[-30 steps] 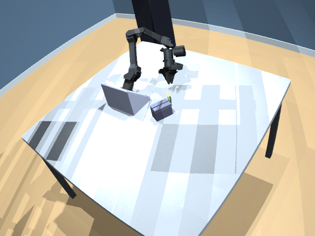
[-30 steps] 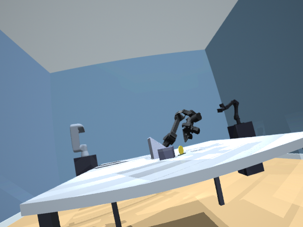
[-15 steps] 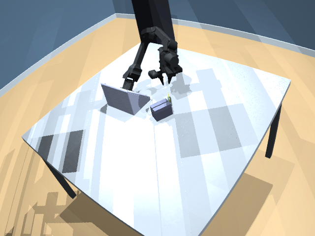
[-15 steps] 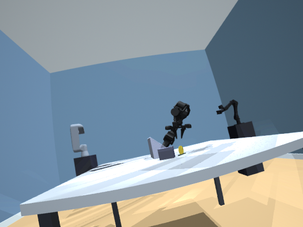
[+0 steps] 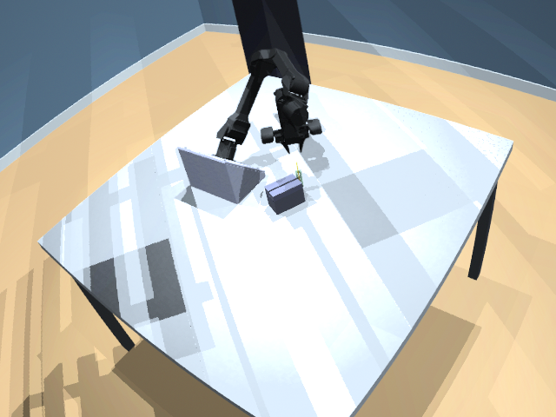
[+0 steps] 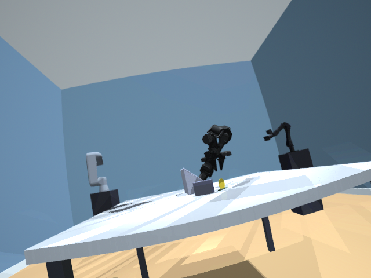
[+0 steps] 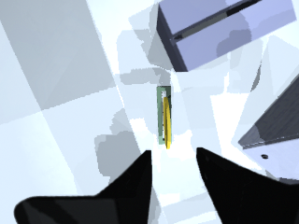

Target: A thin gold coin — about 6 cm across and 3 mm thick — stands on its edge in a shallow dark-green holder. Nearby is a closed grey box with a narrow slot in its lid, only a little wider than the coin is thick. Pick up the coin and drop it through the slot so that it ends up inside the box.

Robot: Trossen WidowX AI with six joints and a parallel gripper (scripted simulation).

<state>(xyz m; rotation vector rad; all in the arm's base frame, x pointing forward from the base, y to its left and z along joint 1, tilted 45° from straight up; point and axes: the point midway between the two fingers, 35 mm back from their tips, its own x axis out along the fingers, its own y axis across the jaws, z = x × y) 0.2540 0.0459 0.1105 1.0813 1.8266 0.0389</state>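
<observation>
The gold coin lies 8 cm below my gripper tip.
</observation>
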